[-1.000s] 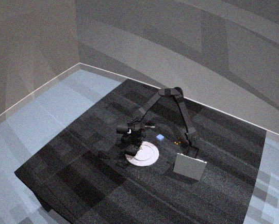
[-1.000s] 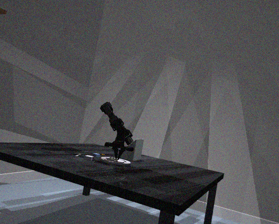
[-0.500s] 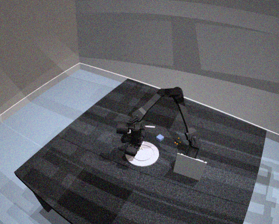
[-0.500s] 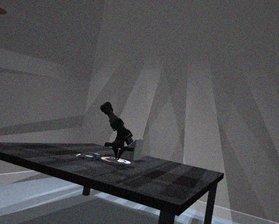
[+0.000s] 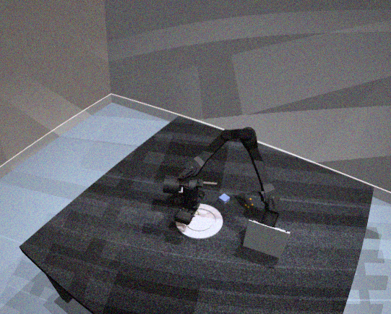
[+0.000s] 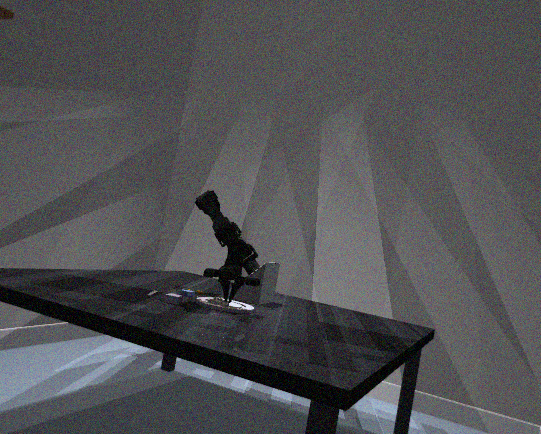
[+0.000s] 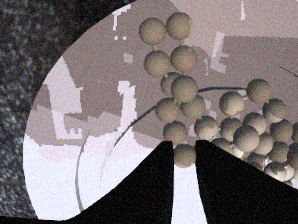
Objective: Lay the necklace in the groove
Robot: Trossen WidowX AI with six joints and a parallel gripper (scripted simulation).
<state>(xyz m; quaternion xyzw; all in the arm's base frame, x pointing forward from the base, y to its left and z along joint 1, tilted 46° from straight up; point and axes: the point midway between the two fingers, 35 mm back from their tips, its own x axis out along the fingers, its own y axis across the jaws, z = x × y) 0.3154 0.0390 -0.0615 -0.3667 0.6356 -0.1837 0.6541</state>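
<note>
Now: the round white bead board 3 cm behind my gripper tip, 3 cm to the right of it and 1 cm below it. From my gripper tip the other things lie so: small white block 13 cm ahead, 12 cm to the right, 1 cm below; small blue cube 5 cm behind, 20 cm to the right, 1 cm below; thin white stick 9 cm ahead, 25 cm to the right, 2 cm below.
</note>
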